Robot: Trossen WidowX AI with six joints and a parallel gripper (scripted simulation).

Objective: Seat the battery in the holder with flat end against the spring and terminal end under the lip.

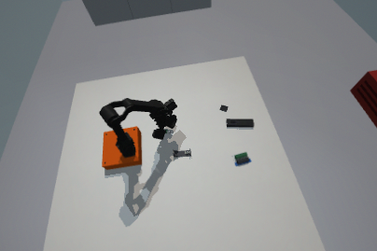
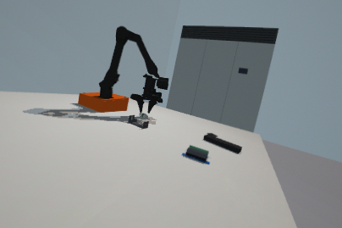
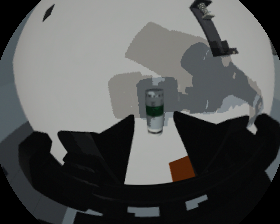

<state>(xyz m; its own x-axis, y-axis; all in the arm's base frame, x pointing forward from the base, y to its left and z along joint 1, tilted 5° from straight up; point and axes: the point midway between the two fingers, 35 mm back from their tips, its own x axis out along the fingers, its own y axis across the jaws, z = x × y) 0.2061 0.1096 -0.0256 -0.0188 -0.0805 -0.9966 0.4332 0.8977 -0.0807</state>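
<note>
Now: gripper tip 10 mm above the battery. Round my gripper tip: black bar: 450 mm ahead, 40 mm to the right, 10 mm below.
</note>
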